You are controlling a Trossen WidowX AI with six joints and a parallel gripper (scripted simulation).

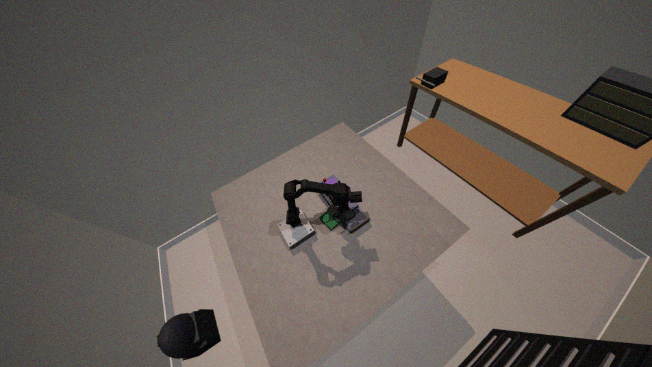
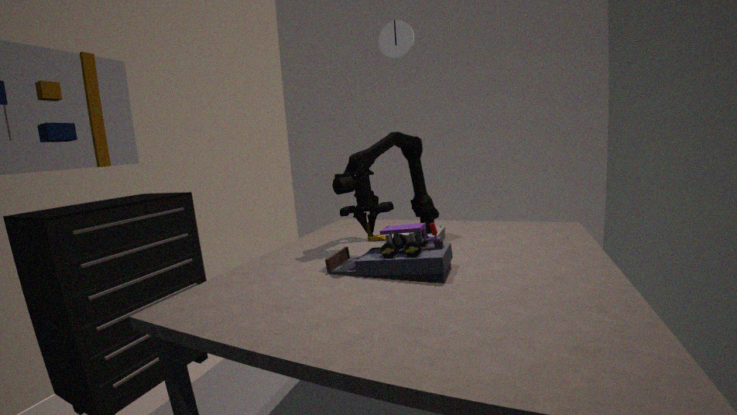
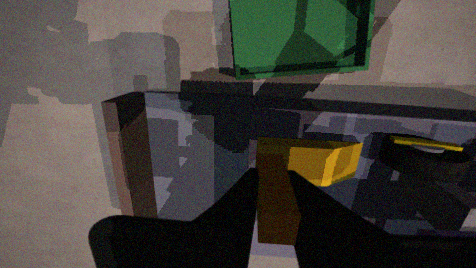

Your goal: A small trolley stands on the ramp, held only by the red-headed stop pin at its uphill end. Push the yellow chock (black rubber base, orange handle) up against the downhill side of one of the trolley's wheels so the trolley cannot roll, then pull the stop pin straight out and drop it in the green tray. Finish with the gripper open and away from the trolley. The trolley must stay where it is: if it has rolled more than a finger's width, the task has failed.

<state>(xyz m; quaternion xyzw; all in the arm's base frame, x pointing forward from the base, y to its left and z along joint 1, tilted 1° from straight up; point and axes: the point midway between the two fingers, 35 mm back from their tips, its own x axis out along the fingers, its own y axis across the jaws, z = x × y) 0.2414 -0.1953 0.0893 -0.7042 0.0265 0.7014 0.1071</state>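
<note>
Right now the red-headed stop pin is 80 mm ahead of my gripper tip, 230 mm to the left of it and 10 mm above it. Round my gripper tip: brown end stop 30 mm ahead, 120 mm to the right, 90 mm below; yellow chock 20 mm to the left, 10 mm below; green tray 70 mm behind, 50 mm to the left, 120 mm below.
</note>
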